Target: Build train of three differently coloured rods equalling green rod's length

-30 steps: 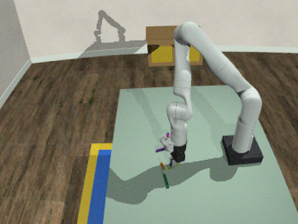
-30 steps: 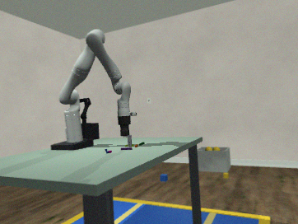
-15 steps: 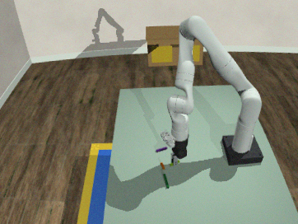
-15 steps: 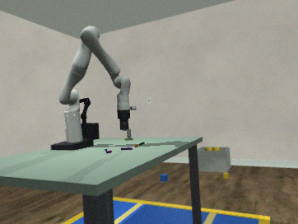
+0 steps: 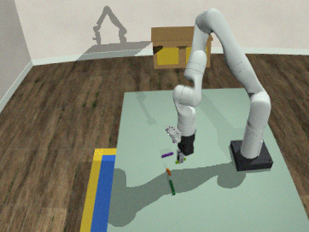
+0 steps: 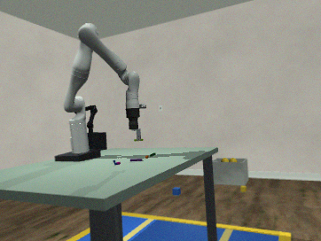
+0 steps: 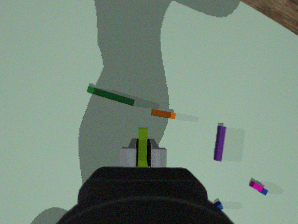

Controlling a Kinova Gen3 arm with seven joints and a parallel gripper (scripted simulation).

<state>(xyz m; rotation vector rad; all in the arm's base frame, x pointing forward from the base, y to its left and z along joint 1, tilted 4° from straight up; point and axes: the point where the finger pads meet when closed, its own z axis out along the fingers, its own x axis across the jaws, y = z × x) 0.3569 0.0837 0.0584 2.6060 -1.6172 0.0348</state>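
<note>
My hand is 22 cm to the left of the magenta rod, 11 cm above it and 2 cm short of it. Also, from my hand: orange rod 11 cm below, 5 cm ahead, 1 cm to the right; lime rod 1 cm below; green rod 11 cm below, 8 cm to the left, 4 cm ahead.
</note>
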